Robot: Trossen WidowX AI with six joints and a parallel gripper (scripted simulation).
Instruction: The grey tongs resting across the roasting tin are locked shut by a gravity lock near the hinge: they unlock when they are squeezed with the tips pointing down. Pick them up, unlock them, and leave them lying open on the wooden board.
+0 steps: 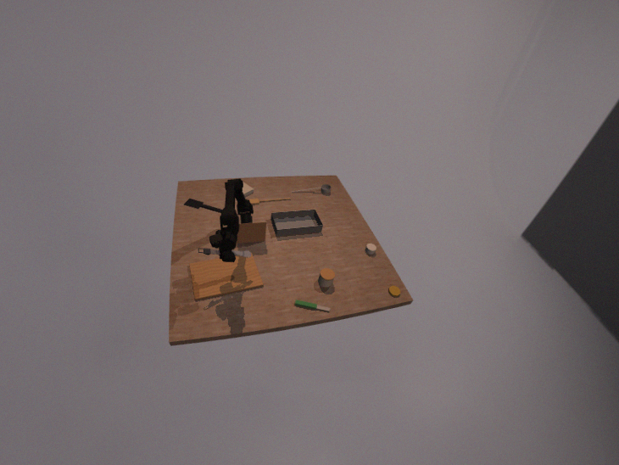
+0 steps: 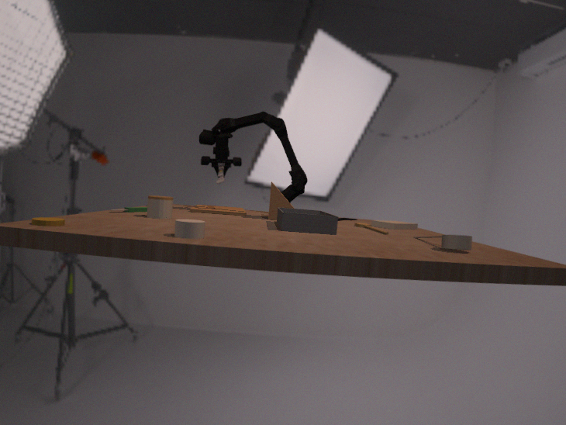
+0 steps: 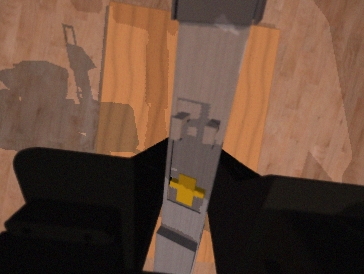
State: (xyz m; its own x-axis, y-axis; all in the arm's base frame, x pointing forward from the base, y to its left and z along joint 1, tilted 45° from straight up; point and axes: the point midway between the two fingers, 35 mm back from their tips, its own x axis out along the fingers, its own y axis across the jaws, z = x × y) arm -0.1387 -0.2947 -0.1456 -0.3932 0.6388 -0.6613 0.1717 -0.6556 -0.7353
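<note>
Now: gripper tip 30 mm below the yellow lock piece and 20 mm short of it. Also, from my gripper tip: wooden board (150 mm below, 20 mm ahead, 10 mm to the left); then cork-topped jar (560 mm ahead, 120 mm below, 90 mm to the right); then green-handled tool (450 mm ahead, 240 mm to the right, 150 mm below).
</note>
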